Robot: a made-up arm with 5 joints.
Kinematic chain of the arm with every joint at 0, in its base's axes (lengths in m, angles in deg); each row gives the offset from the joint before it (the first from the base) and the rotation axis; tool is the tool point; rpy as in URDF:
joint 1: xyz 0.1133 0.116 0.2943 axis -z
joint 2: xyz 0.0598 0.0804 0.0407 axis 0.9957 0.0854 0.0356
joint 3: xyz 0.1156 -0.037 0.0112 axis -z
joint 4: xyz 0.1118 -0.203 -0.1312 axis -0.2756 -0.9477 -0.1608
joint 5: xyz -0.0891 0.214 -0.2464 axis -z
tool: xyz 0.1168 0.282 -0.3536 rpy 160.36 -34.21 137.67
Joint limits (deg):
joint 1: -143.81..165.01
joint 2: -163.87..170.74
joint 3: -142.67..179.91
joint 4: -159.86..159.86
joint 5: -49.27..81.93
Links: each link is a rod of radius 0.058 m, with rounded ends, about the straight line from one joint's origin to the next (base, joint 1, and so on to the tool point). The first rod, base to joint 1, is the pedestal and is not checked.
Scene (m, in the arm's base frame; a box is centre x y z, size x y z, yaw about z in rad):
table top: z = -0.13
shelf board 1: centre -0.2 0.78 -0 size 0.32 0.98 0.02 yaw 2.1
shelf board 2: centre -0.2 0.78 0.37 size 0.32 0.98 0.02 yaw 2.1
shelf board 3: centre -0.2 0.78 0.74 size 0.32 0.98 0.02 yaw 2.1
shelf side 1: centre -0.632 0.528 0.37 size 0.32 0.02 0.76 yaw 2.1
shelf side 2: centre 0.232 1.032 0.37 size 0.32 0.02 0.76 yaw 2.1
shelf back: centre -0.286 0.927 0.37 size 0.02 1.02 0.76 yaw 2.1
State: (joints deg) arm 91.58 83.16 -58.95 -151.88 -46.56
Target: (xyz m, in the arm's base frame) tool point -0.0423 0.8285 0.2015
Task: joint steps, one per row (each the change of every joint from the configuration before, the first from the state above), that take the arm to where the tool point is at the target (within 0.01 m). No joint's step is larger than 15 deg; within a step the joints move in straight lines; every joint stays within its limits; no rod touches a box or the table.
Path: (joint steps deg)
1: -4.02 2.68 1.34 13.22 1.52
2: -4.01 2.68 1.33 13.23 1.51
3: -4.02 2.67 1.34 13.22 1.52
4: -4.01 2.68 1.34 13.22 1.51
5: -4.02 2.68 1.33 13.23 1.52
6: -4.02 2.68 1.34 13.22 1.51
7: -4.01 2.68 1.34 13.22 1.52
8: -13.41 -0.96 -7.25 11.01 -2.68
9: -13.41 -0.95 -7.26 11.01 -2.68
10: -13.40 -0.95 -7.25 11.01 -2.68
11: -13.41 -0.95 -7.25 11.01 -2.68

